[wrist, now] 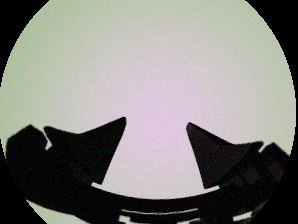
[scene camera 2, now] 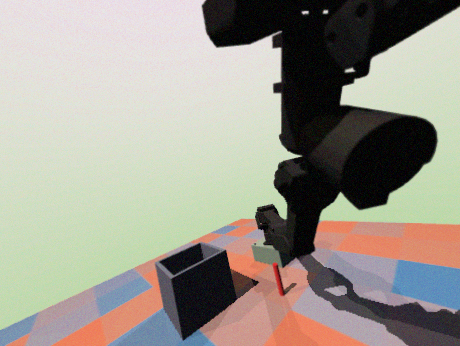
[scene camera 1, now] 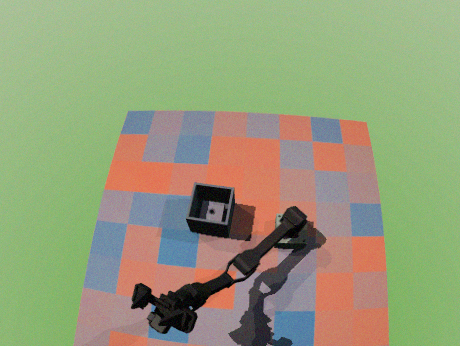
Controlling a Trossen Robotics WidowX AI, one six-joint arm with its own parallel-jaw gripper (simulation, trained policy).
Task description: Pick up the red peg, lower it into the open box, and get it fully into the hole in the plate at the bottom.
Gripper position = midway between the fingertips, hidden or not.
I see my gripper (scene camera 1: 144,315) and a dark box (scene camera 2: 195,283).
The dark box is seen too in scene camera 1 (scene camera 1: 222,194). My gripper also shows in the wrist view (wrist: 157,123). The wrist view misses the dark box: it is out of frame.
